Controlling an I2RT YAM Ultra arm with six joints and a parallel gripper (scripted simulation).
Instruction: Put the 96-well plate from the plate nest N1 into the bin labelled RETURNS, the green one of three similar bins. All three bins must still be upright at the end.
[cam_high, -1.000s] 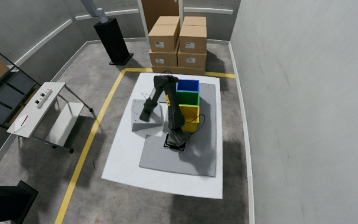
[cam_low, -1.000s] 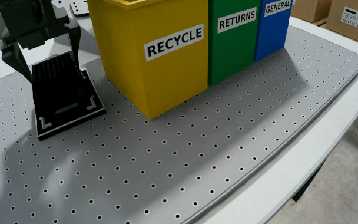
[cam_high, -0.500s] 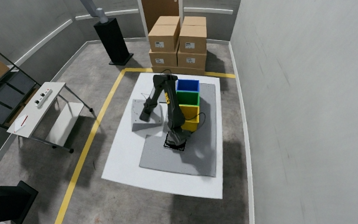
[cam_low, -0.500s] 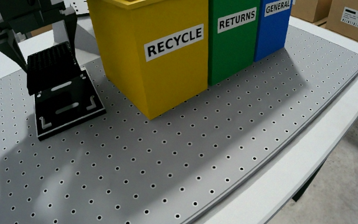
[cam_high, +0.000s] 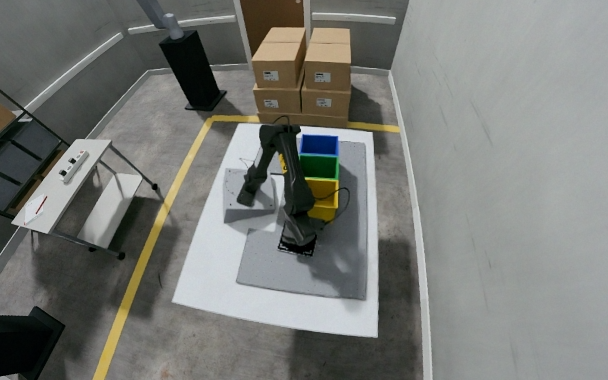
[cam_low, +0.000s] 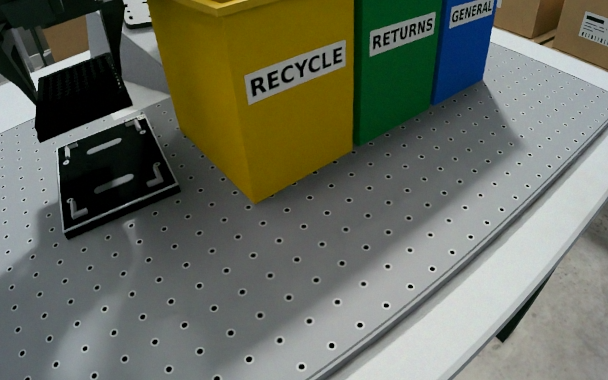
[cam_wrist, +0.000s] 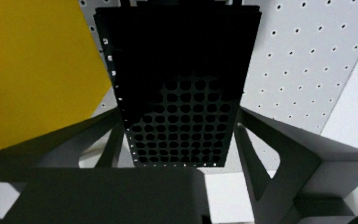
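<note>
Now: the black plate nest N1 110 mm below my hand. Round my hand: green RETURNS bin: 290 mm to the left, 30 mm ahead, 20 mm below; then black 96-well plate: 10 mm below; then yellow RECYCLE bin: 160 mm to the left, 40 mm ahead, 20 mm below.
</note>
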